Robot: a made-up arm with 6 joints.
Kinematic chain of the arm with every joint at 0, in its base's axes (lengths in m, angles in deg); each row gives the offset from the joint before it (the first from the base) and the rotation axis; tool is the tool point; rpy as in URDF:
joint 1: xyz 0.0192 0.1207 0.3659 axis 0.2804 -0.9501 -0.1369
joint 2: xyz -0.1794 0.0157 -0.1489 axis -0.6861 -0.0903 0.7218
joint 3: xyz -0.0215 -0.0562 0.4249 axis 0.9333 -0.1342 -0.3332
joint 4: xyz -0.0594 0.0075 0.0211 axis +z
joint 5: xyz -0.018 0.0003 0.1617 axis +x
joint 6: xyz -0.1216 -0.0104 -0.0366 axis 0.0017 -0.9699 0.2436
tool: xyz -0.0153 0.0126 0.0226 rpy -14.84 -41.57 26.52
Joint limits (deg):
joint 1: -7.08..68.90
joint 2: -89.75..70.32
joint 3: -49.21..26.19
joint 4: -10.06..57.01
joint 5: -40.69..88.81
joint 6: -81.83..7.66
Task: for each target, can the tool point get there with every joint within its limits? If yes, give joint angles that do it. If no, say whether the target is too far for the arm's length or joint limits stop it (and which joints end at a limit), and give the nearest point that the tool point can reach.
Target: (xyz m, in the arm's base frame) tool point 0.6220 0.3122 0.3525
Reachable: no: joint limits stop it (at a limit: joint 1, joint 3, joint 4, joint 5, joint 6) | nearest point -0.2102 0.1659 0.8766 | short by 0.994 m
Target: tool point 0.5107 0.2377 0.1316
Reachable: no: joint limits stop it (at a limit: joint 1, joint 2, joint 3, joint 4, joint 6) | nearest point -0.3194 0.0254 -0.2265 | short by 0.929 m
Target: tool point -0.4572 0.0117 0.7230
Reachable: yes | joints 12.62 -21.19 -26.95 10.95 69.38 -28.81
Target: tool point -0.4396 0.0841 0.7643
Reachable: yes | joints 7.62 2.39 -5.86 9.16 24.77 -18.15
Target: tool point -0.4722 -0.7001 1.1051
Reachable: no: too far | nearest point -0.4090 -0.2487 0.7572 | short by 0.573 m
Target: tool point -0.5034 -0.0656 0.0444
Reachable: yes | joints 61.91 -54.42 9.81 18.36 18.94 -55.23
